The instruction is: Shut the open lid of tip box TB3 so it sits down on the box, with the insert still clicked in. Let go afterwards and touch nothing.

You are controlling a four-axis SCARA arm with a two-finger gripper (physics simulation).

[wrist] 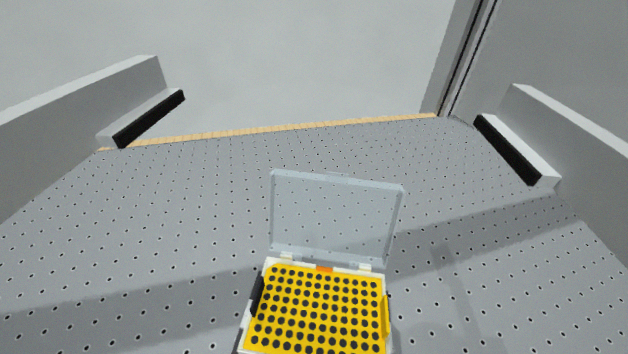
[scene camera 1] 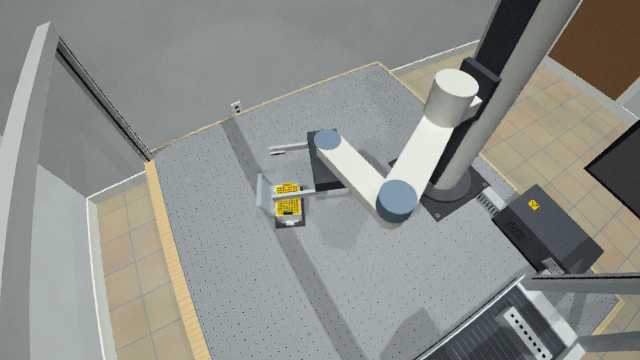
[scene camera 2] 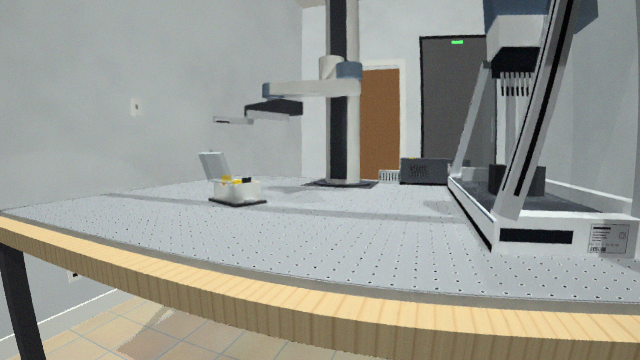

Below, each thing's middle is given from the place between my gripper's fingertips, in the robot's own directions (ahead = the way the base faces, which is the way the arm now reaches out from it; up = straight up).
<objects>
The clear lid [scene camera 2: 215,166] lies 140 mm below my hand, 30 mm to the right of it and 30 mm ahead of it. From my hand the other things lie so: dark grey control box [scene camera 1: 553,232] (720 mm behind, 570 mm to the left, 190 mm below); then yellow insert [wrist: 290,302] (180 mm below, 30 mm behind).
</objects>
